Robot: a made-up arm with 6 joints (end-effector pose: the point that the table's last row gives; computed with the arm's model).
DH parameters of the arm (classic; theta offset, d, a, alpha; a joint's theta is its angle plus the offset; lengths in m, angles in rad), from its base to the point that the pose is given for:
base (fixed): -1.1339 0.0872 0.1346 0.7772
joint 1: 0 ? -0.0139 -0.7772
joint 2: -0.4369 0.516 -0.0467 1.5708
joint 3: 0 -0.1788 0.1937 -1.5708
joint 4: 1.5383 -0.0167 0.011 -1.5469
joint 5: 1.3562 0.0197 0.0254 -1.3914
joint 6: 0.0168 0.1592 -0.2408 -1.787
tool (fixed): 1.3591 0.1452 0 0
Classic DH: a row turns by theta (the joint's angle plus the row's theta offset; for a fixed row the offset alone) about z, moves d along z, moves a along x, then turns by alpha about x.
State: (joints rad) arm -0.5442 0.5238 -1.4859 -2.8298 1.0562 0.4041
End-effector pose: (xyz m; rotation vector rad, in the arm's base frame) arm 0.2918 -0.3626 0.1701 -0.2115 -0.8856 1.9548
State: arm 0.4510 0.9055 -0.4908 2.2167 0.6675 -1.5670
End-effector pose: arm 0.3885 0.4022 0.2068 0.4227 -3.0589 -0.0181
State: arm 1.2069 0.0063 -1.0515 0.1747 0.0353 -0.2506
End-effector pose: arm 0.1590 -0.0329 0.3079 1.8222 1.0998 0.7414
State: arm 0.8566 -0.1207 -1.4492 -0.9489 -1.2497 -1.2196
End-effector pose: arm 0.0566 0.1527 -0.0485 2.4864 -1.2712 1.1808
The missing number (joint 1, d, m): -0.1738
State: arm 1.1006 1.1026 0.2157 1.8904 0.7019 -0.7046
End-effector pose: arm -0.1333 0.6363 0.2541 -1.6349 2.0778 0.2211
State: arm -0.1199 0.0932 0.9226 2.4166 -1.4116 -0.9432
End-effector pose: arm 0.5001 -0.2085 0.3550 -1.6131 -1.7011 -0.6177
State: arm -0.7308 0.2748 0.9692 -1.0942 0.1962 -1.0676
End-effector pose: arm 0.1002 -0.3952 0.4836 1.6898 -1.2472 -0.2237
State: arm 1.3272 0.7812 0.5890 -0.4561 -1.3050 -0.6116
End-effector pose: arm 0.0709 0.3003 0.4619 0.3228 1.0558 2.7214
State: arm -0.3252 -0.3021 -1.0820 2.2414 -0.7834 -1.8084
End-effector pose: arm 0.5388 -0.0172 0.3283 -0.2571 -1.0162 -1.7786
